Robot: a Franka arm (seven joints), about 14 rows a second.
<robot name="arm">
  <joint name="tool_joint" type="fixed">
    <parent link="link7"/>
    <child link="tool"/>
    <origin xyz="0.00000 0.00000 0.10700" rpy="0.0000 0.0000 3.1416"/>
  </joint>
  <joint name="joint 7" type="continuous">
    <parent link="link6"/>
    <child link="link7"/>
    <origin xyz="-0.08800 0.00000 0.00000" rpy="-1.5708 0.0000 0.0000"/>
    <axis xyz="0 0 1"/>
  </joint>
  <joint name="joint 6" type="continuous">
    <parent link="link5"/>
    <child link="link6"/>
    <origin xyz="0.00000 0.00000 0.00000" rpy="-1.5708 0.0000 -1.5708"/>
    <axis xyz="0 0 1"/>
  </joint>
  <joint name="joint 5" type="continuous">
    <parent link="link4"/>
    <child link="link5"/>
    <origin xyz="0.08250 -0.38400 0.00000" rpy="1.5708 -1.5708 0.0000"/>
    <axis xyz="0 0 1"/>
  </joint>
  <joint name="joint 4" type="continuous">
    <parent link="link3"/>
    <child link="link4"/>
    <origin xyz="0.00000 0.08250 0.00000" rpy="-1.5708 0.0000 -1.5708"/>
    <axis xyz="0 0 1"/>
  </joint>
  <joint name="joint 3" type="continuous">
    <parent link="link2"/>
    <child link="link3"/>
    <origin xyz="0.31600 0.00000 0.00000" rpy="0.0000 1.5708 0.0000"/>
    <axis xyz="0 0 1"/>
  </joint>
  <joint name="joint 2" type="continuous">
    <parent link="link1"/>
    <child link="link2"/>
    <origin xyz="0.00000 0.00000 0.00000" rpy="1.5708 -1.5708 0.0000"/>
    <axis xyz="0 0 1"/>
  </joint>
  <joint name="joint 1" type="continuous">
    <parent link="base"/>
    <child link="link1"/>
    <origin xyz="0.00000 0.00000 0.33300" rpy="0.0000 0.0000 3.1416"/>
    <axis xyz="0 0 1"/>
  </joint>
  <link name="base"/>
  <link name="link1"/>
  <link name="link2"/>
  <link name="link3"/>
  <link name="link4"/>
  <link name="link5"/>
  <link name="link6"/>
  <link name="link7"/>
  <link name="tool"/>
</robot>
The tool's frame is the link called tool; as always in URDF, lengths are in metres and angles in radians. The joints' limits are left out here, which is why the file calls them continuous.
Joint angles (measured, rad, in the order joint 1, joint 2, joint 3, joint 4, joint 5, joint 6, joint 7), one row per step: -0.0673 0.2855 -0.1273 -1.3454 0.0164 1.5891 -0.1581; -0.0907 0.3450 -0.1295 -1.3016 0.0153 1.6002 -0.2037; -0.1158 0.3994 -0.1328 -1.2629 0.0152 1.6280 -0.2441; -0.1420 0.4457 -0.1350 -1.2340 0.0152 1.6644 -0.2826; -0.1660 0.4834 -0.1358 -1.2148 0.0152 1.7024 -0.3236; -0.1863 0.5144 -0.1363 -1.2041 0.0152 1.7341 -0.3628; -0.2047 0.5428 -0.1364 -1.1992 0.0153 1.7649 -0.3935; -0.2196 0.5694 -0.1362 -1.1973 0.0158 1.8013 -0.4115; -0.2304 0.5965 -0.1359 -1.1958 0.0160 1.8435 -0.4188; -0.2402 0.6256 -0.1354 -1.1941 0.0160 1.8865 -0.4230; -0.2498 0.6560 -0.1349 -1.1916 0.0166 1.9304 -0.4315; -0.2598 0.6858 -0.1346 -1.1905 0.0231 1.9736 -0.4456
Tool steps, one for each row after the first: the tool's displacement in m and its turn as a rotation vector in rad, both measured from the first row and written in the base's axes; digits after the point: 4 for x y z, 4 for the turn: 0.0138 -0.0171 -0.0167 -0.0060 0.0065 0.0221; 0.0265 -0.0366 -0.0319 -0.0149 -0.0030 0.0370; 0.0366 -0.0568 -0.0463 -0.0252 -0.0188 0.0502; 0.0443 -0.0752 -0.0598 -0.0350 -0.0346 0.0692; 0.0493 -0.0908 -0.0735 -0.0421 -0.0426 0.0899; 0.0532 -0.1050 -0.0885 -0.0476 -0.0469 0.1040; 0.0573 -0.1169 -0.1033 -0.0545 -0.0559 0.1093; 0.0623 -0.1261 -0.1183 -0.0637 -0.0697 0.1084; 0.0673 -0.1346 -0.1347 -0.0729 -0.0825 0.1059; 0.0721 -0.1430 -0.1518 -0.0819 -0.0955 0.1079; 0.0759 -0.1513 -0.1693 -0.0857 -0.1090 0.1128
